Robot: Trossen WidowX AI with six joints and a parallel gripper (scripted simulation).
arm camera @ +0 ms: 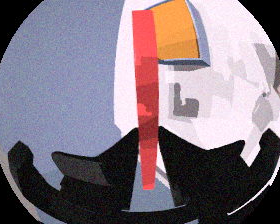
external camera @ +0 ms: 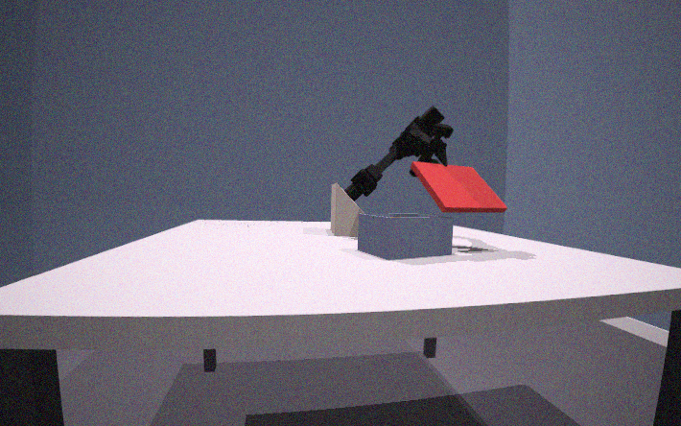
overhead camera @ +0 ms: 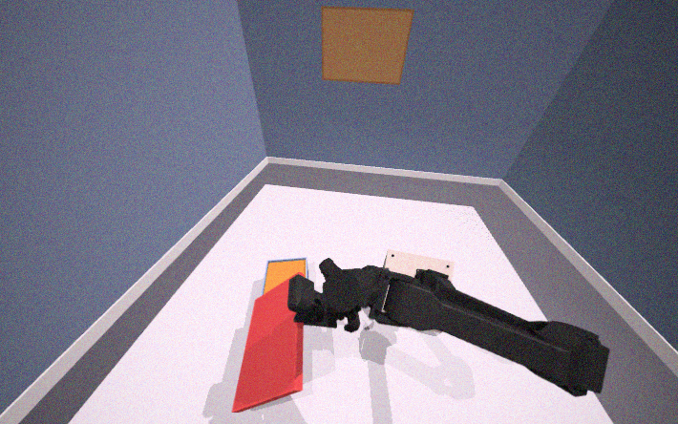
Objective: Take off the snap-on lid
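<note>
My gripper tip is 6 cm short of the red lid, 5 cm above it and 2 cm to the right of it. The rest, counted from my gripper tip: storage box 18 cm below, 16 cm to the right, 11 cm ahead.
</note>
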